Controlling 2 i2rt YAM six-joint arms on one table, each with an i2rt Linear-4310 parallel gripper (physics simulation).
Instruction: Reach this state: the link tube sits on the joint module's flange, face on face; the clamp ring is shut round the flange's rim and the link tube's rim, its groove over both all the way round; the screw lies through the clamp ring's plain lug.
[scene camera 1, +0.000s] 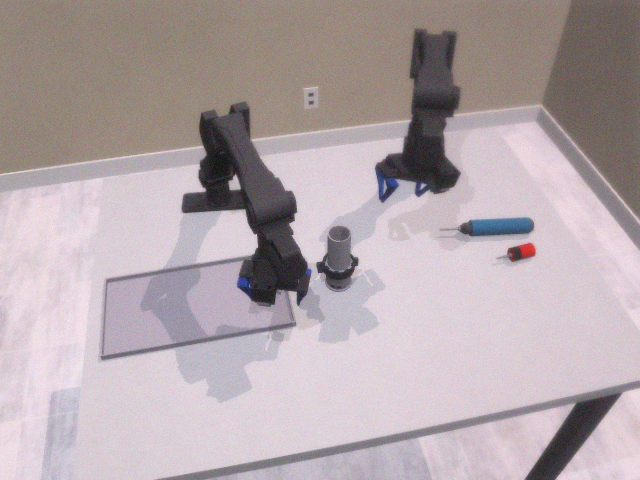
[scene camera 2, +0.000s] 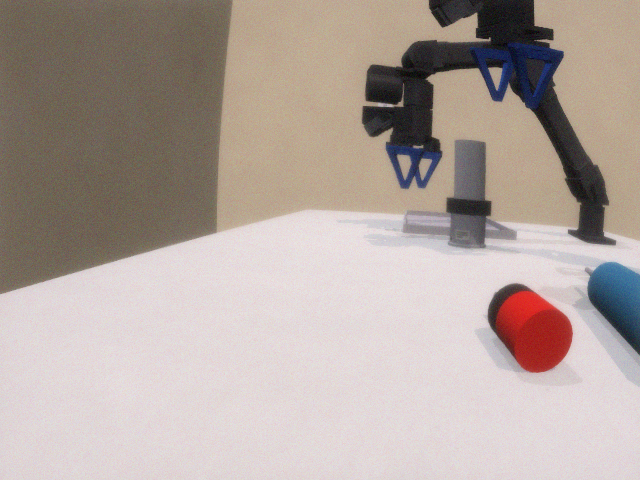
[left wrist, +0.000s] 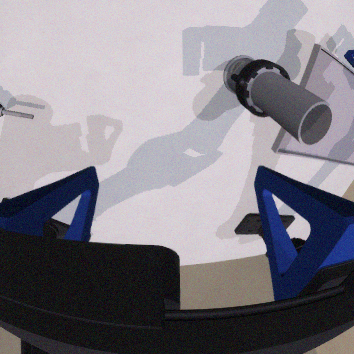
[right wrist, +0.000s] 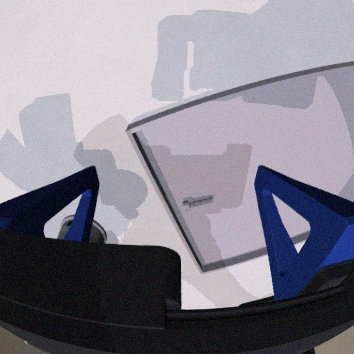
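The grey link tube stands upright on the joint module at the table's middle. The black clamp ring sits round their joint; I cannot tell whether it is fully shut. The stack also shows in scene camera 2 and in the left wrist view. The small screw lies flat in the grey tray, near its right corner. My right gripper is open and empty, low over that corner, directly above the screw. My left gripper is open and empty, hovering at the back right.
A blue-handled screwdriver and a short red-handled tool lie on the table to the right of the stack. The right arm's base stands behind the tray. The tray has a low raised rim.
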